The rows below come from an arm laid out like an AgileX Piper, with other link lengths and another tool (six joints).
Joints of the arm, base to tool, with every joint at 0 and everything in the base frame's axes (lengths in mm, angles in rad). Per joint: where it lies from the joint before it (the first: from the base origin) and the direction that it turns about. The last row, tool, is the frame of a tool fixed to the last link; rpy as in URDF.
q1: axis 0 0 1 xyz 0 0 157.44
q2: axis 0 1 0 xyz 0 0 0
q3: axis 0 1 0 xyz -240.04 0 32.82
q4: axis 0.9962 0 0.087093 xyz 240.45 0 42.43
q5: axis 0 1 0 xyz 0 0 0
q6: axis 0.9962 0 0.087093 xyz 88.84 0 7.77
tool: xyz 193.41 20 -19.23 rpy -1.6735 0.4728 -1.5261
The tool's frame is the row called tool.
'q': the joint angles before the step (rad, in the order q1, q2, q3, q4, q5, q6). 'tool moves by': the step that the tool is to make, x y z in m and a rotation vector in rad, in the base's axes. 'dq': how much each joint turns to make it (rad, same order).
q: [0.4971 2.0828 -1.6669 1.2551 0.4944 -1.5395]
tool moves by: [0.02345 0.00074 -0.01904 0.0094 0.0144 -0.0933]
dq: [0.0155 0.0688 -0.0317 0.0514 -0.1014 0.0000]
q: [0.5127 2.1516 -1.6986 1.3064 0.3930 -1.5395]
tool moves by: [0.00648 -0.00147 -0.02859 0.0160 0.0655 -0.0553]
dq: [-0.0001 0.0602 -0.0023 0.0659 -0.0344 -0.0022]
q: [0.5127 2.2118 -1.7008 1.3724 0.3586 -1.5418]
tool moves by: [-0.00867 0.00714 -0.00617 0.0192 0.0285 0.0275]
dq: [-0.0001 0.0165 -0.0005 0.0349 0.0372 -0.0200]
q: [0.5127 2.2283 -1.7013 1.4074 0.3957 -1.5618]
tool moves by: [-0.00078 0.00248 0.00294 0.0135 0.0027 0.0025]
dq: [0.0000 0.0000 -0.0021 0.0186 0.0074 -0.0085]
